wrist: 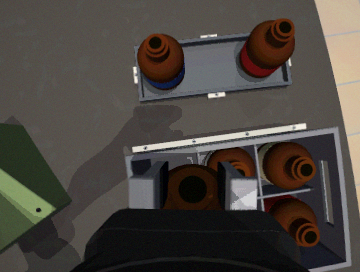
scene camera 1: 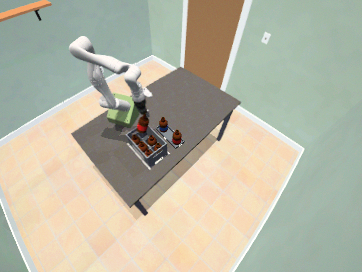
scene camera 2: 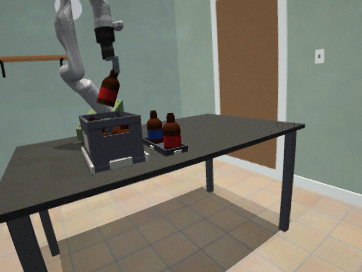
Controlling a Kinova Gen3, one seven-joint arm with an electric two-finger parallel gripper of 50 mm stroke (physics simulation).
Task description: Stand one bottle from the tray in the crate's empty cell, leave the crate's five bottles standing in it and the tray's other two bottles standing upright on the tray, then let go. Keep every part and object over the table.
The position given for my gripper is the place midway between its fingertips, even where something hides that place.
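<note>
My gripper [wrist: 192, 177] is visible, as are a blue-labelled bottle [wrist: 160, 57] and a red-labelled bottle [wrist: 271, 43].
</note>
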